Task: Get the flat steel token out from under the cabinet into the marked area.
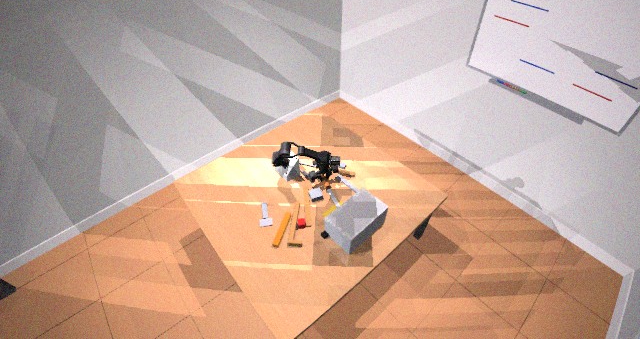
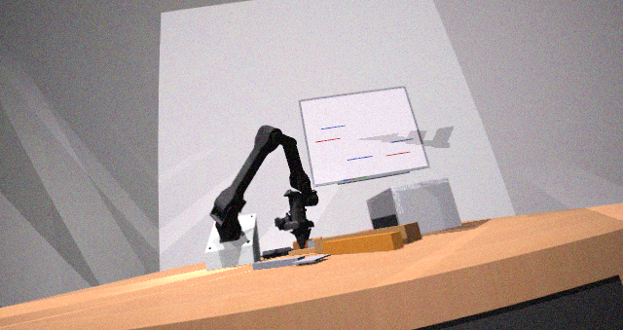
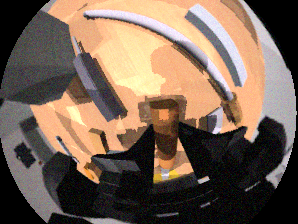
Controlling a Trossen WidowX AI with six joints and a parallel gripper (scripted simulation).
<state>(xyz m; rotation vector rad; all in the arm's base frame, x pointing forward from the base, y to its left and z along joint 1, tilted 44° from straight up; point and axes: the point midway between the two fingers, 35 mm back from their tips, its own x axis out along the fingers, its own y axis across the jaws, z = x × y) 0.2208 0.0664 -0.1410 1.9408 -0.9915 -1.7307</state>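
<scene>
Right now the grey block is 7 cm ahead of my gripper tip, 12 cm to the right of it and 1 cm above it. Also, from my gripper tip: thin wooden stick 9 cm ahead, 20 cm to the right; then red block 18 cm ahead, 31 cm to the right, 1 cm above; then grey bar 8 cm behind, 16 cm to the left.
</scene>
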